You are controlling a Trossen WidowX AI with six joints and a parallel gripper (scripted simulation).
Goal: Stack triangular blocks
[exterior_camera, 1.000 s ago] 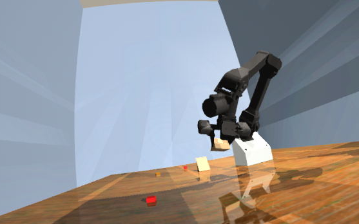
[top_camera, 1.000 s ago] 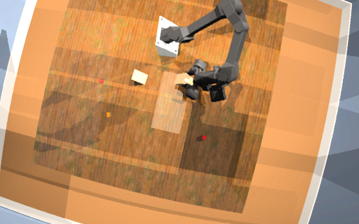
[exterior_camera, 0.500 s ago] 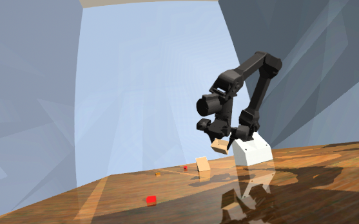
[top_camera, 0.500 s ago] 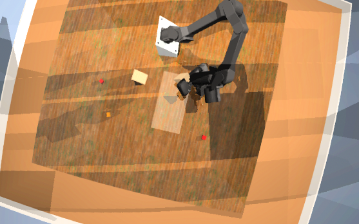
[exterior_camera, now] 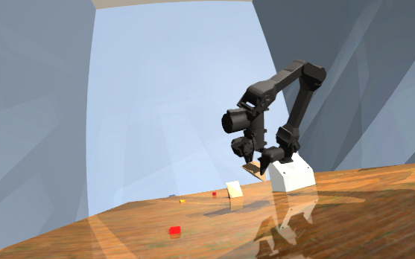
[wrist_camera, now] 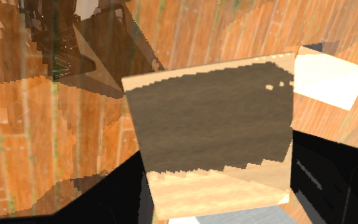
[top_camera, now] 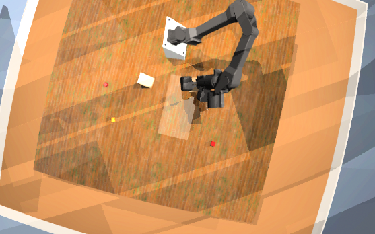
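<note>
The wooden triangular block is 1 cm above my gripper tip. From my gripper tip the other things lie so: yellow cube (23 cm ahead, 38 cm to the right, 9 cm below).
</note>
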